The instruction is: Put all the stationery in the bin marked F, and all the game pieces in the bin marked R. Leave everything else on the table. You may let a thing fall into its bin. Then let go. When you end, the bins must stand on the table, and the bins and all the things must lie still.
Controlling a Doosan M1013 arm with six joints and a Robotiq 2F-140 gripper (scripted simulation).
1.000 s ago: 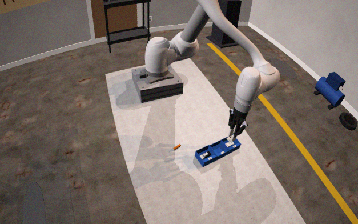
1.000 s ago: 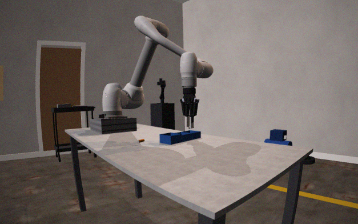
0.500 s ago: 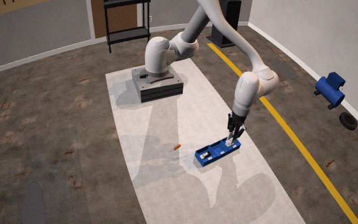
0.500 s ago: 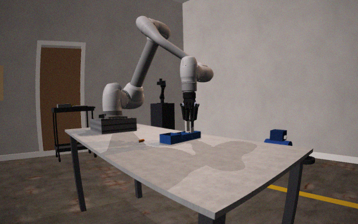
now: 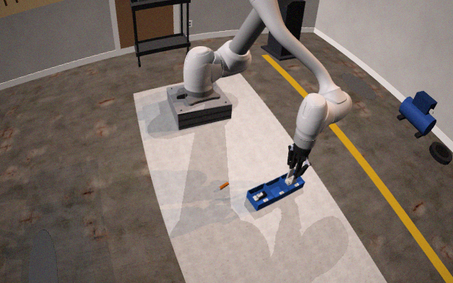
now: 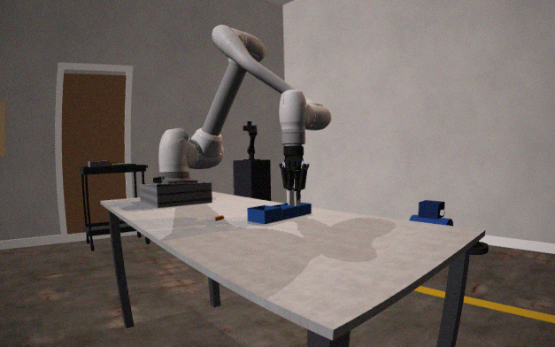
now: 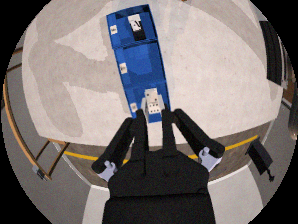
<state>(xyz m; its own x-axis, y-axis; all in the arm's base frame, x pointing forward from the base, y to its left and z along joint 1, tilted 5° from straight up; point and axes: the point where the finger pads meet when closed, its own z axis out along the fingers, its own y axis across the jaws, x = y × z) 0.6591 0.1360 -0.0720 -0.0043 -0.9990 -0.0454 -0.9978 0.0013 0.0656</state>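
Right now the white domino tile is 4 cm below my hand. From my hand the other things lie so: orange cylinder 27 cm to the right, 12 cm behind, 5 cm below; grey-white piece 17 cm to the right, 3 cm below; black piece 17 cm to the right, 4 cm below.
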